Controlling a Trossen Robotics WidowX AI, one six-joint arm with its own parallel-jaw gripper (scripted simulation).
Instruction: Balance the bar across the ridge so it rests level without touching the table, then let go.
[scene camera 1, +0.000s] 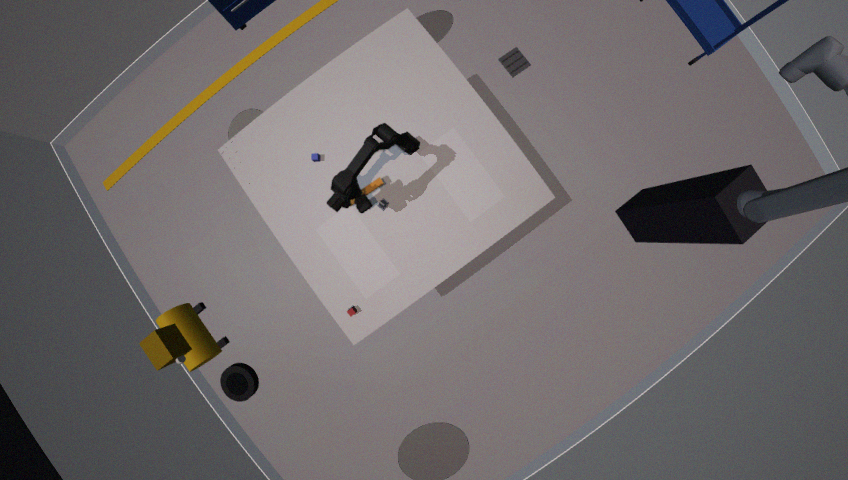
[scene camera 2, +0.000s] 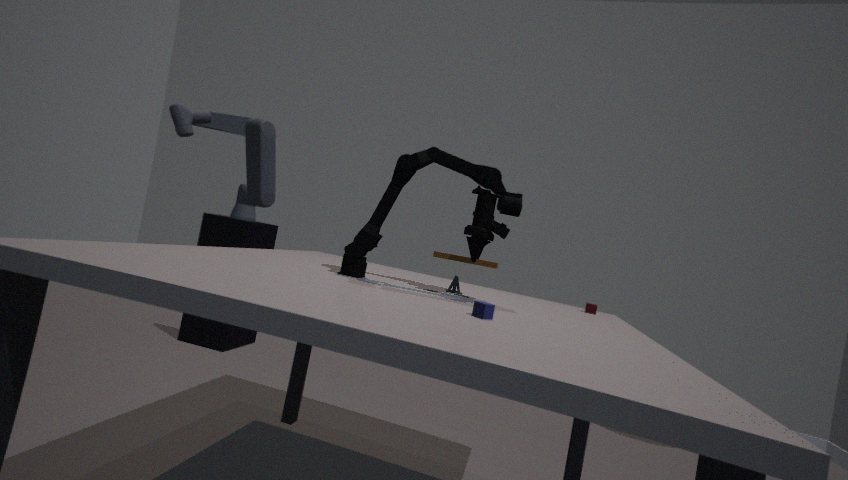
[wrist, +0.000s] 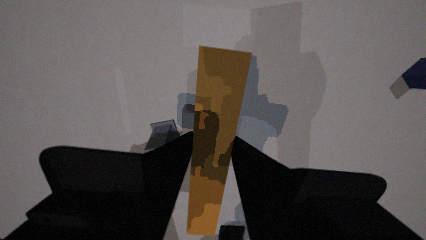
Scene:
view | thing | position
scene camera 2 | my gripper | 474, 261
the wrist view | my gripper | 212, 138
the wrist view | orange bar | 222, 73

